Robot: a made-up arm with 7 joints. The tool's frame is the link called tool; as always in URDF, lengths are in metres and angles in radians. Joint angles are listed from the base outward.
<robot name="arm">
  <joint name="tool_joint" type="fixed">
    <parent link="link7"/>
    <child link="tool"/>
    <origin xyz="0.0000 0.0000 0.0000"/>
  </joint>
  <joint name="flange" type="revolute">
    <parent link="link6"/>
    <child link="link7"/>
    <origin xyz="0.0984 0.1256 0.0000" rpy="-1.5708 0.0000 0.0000"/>
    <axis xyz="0 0 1"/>
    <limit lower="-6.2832" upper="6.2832"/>
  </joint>
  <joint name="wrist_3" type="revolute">
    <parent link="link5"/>
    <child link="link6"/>
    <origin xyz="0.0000 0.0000 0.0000" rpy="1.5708 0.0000 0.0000"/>
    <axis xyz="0 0 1"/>
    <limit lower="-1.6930" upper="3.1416"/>
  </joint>
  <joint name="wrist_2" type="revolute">
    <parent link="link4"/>
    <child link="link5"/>
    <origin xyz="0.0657 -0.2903 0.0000" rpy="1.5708 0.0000 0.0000"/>
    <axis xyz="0 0 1"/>
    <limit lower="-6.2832" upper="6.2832"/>
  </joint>
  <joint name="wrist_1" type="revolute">
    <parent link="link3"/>
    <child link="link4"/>
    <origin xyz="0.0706 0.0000 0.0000" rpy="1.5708 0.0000 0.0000"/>
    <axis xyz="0 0 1"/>
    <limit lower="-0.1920" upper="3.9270"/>
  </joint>
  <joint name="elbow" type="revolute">
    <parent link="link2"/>
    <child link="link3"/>
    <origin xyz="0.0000 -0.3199 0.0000" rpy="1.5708 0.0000 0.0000"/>
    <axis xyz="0 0 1"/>
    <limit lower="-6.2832" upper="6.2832"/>
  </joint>
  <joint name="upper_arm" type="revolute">
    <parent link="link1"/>
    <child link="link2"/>
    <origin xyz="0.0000 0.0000 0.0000" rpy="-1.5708 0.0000 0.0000"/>
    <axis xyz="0 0 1"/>
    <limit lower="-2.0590" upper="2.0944"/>
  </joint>
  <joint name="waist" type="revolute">
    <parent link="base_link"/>
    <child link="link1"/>
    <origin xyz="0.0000 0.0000 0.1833"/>
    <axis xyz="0 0 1"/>
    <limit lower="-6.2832" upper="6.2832"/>
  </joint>
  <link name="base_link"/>
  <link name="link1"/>
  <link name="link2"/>
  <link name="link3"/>
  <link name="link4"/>
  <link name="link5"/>
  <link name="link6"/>
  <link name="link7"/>
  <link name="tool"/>
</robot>
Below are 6 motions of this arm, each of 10 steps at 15 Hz.
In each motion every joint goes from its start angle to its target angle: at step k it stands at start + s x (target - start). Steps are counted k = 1, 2, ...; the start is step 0. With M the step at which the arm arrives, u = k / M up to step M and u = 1 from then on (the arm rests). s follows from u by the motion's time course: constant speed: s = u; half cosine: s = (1 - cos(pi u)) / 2; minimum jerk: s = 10 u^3 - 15 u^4 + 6 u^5.
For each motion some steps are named. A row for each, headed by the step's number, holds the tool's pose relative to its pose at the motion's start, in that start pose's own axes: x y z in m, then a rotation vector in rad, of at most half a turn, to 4 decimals.
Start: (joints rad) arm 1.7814 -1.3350 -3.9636 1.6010 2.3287 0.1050 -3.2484
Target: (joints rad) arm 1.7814 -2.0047 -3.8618 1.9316 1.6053 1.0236 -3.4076
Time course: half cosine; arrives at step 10
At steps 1, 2, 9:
1: 0.0056 -0.0028 0.0062 0.0051 0.0232 -0.0328
2: 0.0223 -0.0126 0.0238 0.0236 0.0917 -0.1266
9: 0.1674 -0.3268 0.1363 0.6397 1.0484 -1.0134

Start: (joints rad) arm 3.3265 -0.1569 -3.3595 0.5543 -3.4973 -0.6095 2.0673
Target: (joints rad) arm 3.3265 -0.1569 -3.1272 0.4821 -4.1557 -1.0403 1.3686
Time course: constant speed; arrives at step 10
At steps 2, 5, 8, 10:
2: -0.0145 -0.0014 -0.0098 0.0475 -0.1117 -0.2928
5: -0.0331 0.0050 -0.0292 0.1323 -0.2901 -0.7164
8: -0.0444 0.0192 -0.0537 0.2373 -0.4859 -1.1143
10: -0.0463 0.0312 -0.0723 0.3212 -0.6287 -1.3603

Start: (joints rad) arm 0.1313 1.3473 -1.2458 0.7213 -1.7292 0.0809 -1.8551
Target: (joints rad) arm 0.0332 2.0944 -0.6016 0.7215 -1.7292 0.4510 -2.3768
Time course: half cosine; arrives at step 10
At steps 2, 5, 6, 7, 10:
2: 0.0050 0.0259 0.0123 0.0287 0.0361 -0.1397
5: 0.0608 0.1309 0.0669 0.0995 0.1993 -0.7330
6: 0.0962 0.1664 0.0858 0.1038 0.2633 -0.9590
7: 0.1340 0.1951 0.1004 0.0962 0.3204 -1.1619
10: 0.1989 0.2306 0.1160 0.0639 0.4020 -1.4590

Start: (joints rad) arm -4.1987 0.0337 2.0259 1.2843 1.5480 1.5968 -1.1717
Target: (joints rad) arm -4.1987 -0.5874 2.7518 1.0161 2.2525 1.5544 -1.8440
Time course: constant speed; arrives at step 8
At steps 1, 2, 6, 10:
1: -0.0231 0.0182 0.0587 0.0548 -0.0230 -0.0118
2: -0.0541 0.0368 0.1131 0.1027 -0.0381 -0.0123
6: -0.2401 0.1020 0.2736 0.1919 -0.0428 0.0703
10: -0.3578 0.1207 0.3142 0.1622 -0.0355 0.1404

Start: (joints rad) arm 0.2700 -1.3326 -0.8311 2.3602 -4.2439 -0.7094 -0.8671
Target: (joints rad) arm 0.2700 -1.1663 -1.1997 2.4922 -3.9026 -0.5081 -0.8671
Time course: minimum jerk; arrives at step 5
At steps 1, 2, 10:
1: -0.0006 0.0003 0.0020 0.0056 0.0013 0.0033
2: -0.0033 0.0002 0.0098 0.0368 0.0062 0.0169
10: -0.0141 -0.0136 0.0220 0.1620 0.0067 0.0401

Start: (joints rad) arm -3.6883 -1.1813 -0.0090 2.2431 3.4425 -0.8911 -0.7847
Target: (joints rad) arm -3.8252 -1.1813 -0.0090 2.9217 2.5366 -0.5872 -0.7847
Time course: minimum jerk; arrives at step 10
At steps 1, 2, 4, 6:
1: -0.0008 -0.0015 -0.0006 0.0097 -0.0017 -0.0072
2: -0.0059 -0.0100 -0.0044 0.0657 -0.0119 -0.0481
4: -0.0378 -0.0533 -0.0353 0.3661 -0.0683 -0.2555
6: -0.0920 -0.0991 -0.1104 0.8021 -0.1492 -0.5222

